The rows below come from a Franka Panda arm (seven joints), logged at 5 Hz.
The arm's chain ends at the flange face. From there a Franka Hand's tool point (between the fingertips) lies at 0.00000 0.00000 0.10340 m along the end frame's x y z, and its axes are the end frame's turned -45 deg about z.
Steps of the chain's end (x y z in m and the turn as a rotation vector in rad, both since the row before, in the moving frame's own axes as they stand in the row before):
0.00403, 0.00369, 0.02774, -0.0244, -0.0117, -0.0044
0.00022, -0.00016, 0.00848, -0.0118, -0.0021, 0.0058
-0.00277, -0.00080, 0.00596, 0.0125, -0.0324, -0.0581
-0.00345, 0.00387, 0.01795, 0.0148, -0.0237, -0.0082
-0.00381, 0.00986, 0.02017, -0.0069, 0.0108, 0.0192
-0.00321, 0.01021, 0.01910, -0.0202, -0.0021, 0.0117
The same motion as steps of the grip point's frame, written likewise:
-0.00240, 0.00639, 0.02770, -0.0090, -0.0255, -0.0044
-0.00075, 0.00075, 0.00847, -0.0069, -0.0098, 0.0058
-0.00294, -0.00576, 0.00590, 0.0317, -0.0141, -0.0581
-0.00584, -0.00251, 0.01791, 0.0272, -0.0063, -0.0082
-0.00939, 0.00557, 0.02016, -0.0125, 0.0028, 0.0192
-0.01113, 0.00626, 0.01908, -0.0128, -0.0158, 0.0117

